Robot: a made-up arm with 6 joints.
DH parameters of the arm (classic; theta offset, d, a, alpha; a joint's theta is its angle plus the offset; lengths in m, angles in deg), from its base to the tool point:
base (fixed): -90 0.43 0.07 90
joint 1: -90 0.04 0.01 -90
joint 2: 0 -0.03 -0.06 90
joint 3: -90 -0.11 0.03 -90
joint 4: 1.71 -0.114 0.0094 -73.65
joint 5: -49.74 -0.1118 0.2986 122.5
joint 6: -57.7 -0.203 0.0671 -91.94
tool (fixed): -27.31 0.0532 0 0
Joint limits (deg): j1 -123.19..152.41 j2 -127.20..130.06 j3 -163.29..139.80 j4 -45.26..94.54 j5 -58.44..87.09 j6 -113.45..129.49
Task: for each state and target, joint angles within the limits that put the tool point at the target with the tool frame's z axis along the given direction. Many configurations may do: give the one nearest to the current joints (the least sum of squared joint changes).
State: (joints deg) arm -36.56 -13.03 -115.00 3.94 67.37 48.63
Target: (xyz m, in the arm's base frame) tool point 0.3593 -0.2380 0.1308 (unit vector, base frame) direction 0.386 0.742 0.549
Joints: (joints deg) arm -52.93 -27.79 -121.15 28.36 56.71 72.97
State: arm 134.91 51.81 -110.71 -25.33 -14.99 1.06
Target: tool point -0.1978 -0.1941 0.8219 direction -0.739 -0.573 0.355
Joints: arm 97.91 96.65 -130.92 -37.51 34.39 -25.20
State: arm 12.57 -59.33 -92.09 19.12 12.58 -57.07
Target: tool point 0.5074 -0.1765 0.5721 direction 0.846 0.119 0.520
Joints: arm -1.02 -41.13 -60.98 37.89 44.98 -63.82
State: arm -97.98 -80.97 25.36 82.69 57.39 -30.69
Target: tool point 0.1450 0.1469 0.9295 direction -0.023 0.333 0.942
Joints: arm -94.20 -95.40 71.75 87.79 87.09 -70.61
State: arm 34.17 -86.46 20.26 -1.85 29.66 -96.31
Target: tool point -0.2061 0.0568 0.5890 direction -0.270 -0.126 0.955
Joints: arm 0.25 -92.22 62.69 -33.44 -14.30 -78.48
